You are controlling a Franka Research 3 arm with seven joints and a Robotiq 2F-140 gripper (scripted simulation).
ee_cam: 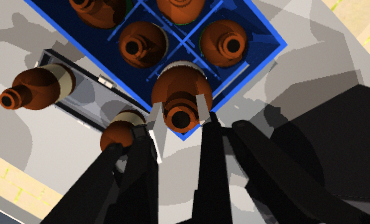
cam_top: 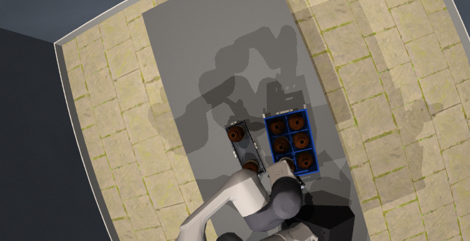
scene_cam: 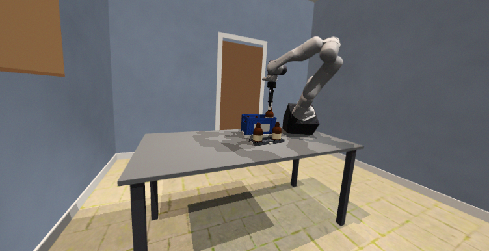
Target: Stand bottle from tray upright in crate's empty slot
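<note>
Right now my hand is 9 cm above the brown bottle. From my hand the other things lie so: dark tray: 26 cm below, 18 cm to the left, 8 cm ahead; then blue crate: 19 cm below, 9 cm ahead, 4 cm to the right.
</note>
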